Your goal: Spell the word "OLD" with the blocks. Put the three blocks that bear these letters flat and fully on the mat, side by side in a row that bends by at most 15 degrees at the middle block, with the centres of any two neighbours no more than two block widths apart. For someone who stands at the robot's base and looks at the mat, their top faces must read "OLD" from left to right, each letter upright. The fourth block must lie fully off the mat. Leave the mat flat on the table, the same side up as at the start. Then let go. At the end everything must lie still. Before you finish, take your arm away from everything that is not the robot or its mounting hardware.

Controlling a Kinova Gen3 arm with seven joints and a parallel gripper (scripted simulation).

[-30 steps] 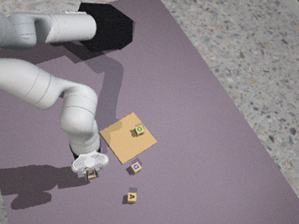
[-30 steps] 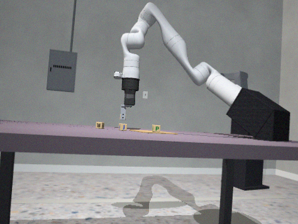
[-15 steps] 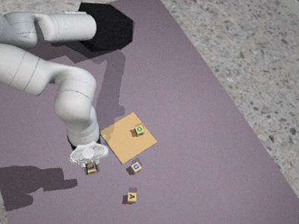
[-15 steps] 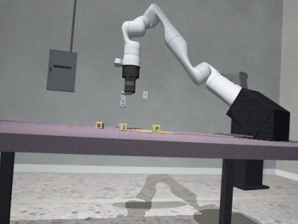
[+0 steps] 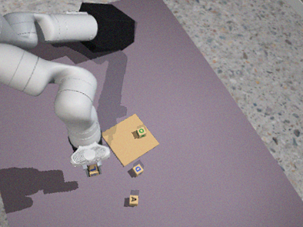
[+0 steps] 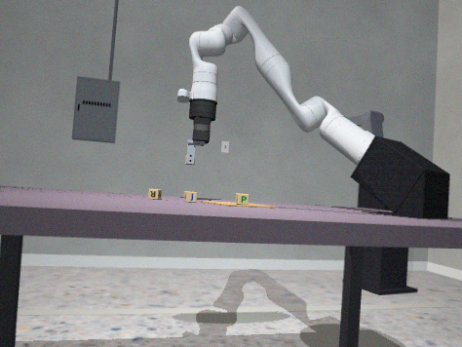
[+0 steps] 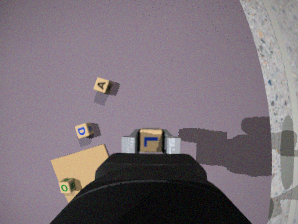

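My gripper is now 170 mm to the right of the tan mat, 120 mm above it and 70 mm past it. The rest, counted from my hand: L block (10 mm below); O block (210 mm to the left, 100 mm below, 70 mm behind); D block (130 mm to the left, 110 mm below, 40 mm ahead).
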